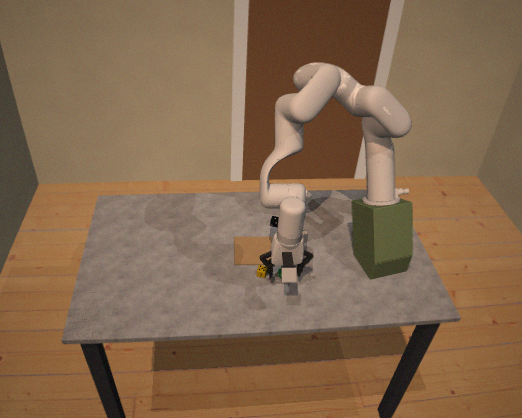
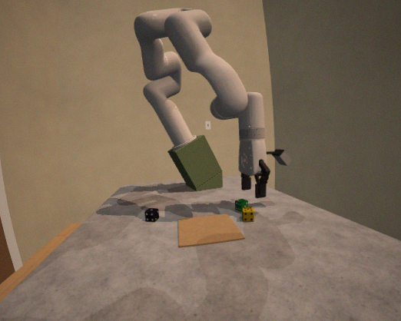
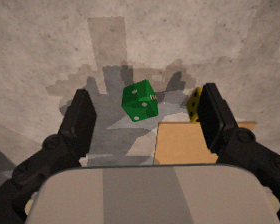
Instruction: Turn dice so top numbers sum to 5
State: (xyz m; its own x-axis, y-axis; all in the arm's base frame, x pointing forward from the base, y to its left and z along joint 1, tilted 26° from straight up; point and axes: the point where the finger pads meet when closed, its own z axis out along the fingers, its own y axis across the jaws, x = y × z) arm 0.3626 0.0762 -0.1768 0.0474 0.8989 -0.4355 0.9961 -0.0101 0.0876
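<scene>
The green die lies 1 cm behind my hand, 3 cm to the right of it and 4 cm below it. From my hand the other things lie so: tan mat: 7 cm ahead, 17 cm to the right, 6 cm below; then yellow die: 6 cm ahead, 5 cm to the right, 4 cm below; then black die: 3 cm behind, 30 cm to the right, 4 cm below.
</scene>
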